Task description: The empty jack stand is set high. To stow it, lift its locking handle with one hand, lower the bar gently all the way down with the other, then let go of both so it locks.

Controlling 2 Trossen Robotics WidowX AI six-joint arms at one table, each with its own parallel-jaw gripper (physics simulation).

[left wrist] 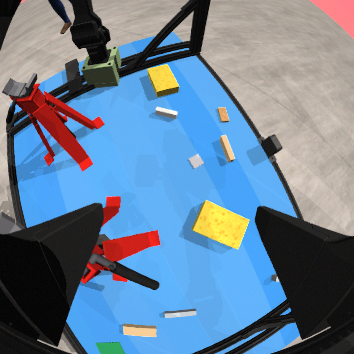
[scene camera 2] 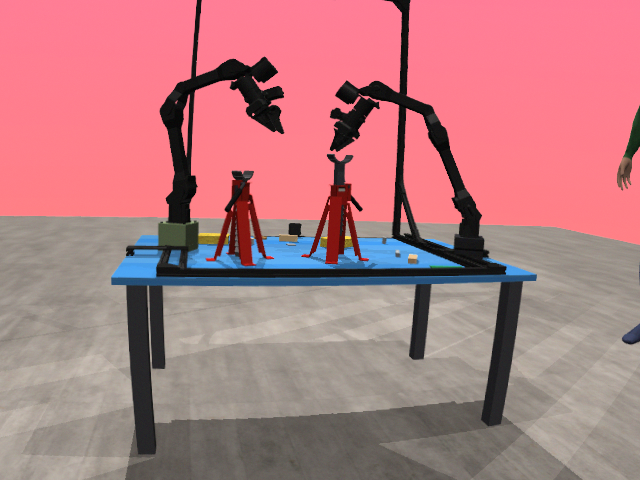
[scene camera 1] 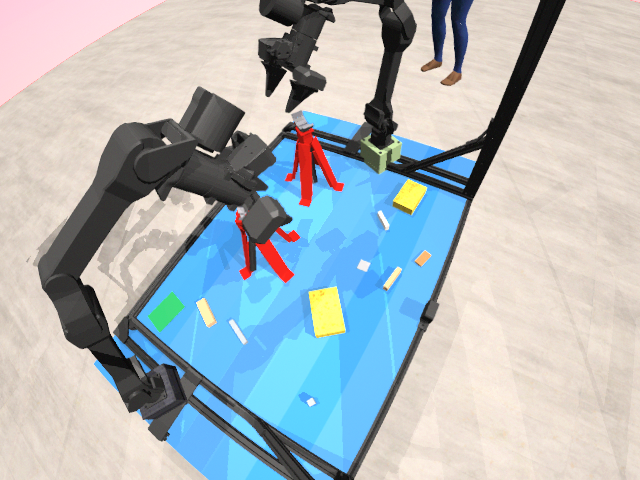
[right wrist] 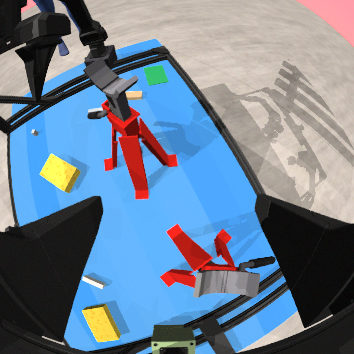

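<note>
The high jack stand (scene camera 1: 273, 260) (scene camera 2: 334, 227) (left wrist: 131, 246) (right wrist: 134, 165) is red, with its grey bar (scene camera 2: 339, 173) (right wrist: 119, 105) raised. Its black locking handle (scene camera 2: 355, 203) (left wrist: 135, 276) (right wrist: 96, 114) slants down from the body. My left gripper (scene camera 1: 279, 204) (scene camera 2: 334, 149) (left wrist: 181, 213) is open and empty, close above the bar's forked top in scene camera 2; it hides that top in scene camera 1. My right gripper (scene camera 1: 278, 102) (scene camera 2: 279, 131) (right wrist: 180, 203) is open and empty, high above the table between the two stands in scene camera 2.
A second red stand (scene camera 1: 306, 175) (scene camera 2: 244, 227) (left wrist: 60, 132) (right wrist: 187, 250) stands with its top low. Two yellow sponges (scene camera 1: 326, 311) (scene camera 1: 409, 196), a green square (scene camera 1: 166, 311) and several small blocks lie on the blue table. Black rails edge it.
</note>
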